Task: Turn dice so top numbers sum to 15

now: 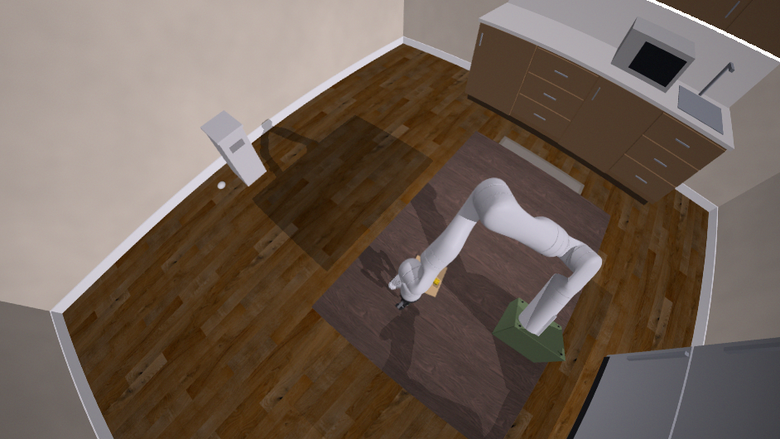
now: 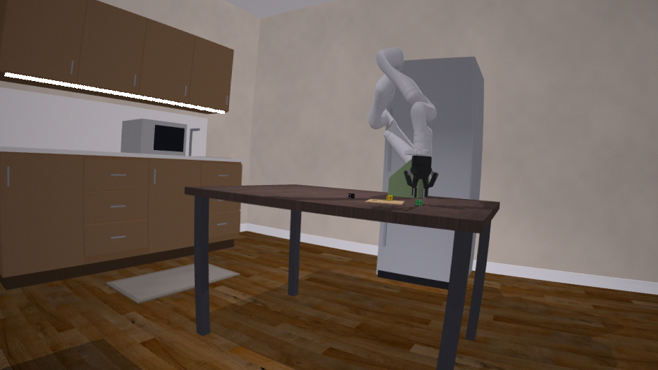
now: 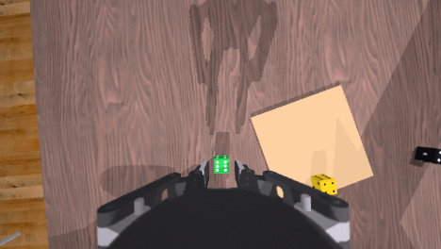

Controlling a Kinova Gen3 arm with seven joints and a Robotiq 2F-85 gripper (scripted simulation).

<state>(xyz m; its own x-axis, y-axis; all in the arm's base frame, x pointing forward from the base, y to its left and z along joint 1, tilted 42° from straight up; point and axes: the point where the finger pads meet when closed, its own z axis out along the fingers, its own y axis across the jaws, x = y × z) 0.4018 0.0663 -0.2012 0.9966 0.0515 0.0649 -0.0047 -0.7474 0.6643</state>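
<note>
Right now the green die is 40 mm below my hand. Also, from my hand: black die 300 mm to the right, 40 mm below; yellow die 30 mm behind, 140 mm to the right, 30 mm below; tan mat 20 mm ahead, 130 mm to the right, 40 mm below.
</note>
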